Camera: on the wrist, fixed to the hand. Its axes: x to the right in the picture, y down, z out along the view.
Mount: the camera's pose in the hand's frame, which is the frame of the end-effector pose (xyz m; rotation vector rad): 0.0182 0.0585 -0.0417 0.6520 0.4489 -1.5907
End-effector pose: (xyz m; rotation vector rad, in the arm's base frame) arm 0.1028 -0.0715 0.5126 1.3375 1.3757 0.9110
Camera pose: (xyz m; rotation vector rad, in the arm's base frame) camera 0.0791 -0.0422 0.5764 0.0507 2.4980 -0.4127
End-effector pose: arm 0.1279 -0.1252 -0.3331 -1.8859 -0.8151 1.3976
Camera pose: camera 0.1785 -0.1514 -0.3804 -0.5285 -1.0154 0.1253
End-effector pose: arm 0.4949 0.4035 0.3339 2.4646 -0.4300 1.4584
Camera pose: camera 0.4478 0.3618 0.3730 1.5879 1.8330 1.2150
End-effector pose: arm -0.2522 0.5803 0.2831 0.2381 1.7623 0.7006
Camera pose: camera -0.3079 0.6223 0.3081 -0.8959 1.8862 -1.0309
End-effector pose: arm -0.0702 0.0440 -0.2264 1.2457 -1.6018 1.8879
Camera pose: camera -0.1398 0.0611 -0.2453 1.3971 0.4123 1.2759
